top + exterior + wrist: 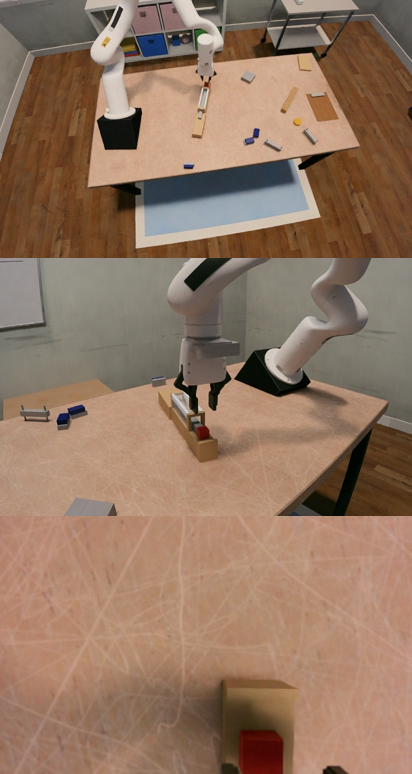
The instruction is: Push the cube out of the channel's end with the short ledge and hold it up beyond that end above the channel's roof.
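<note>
Now: hand 8 cm above the red cube. Also, from my hand: wooden channel 5 cm behind, 12 cm to the right, 8 cm below; grey block 33 cm ahead, 3 cm to the left, 12 cm below; pale grey bar 8 cm behind, 19 cm to the right, 8 cm below.
</note>
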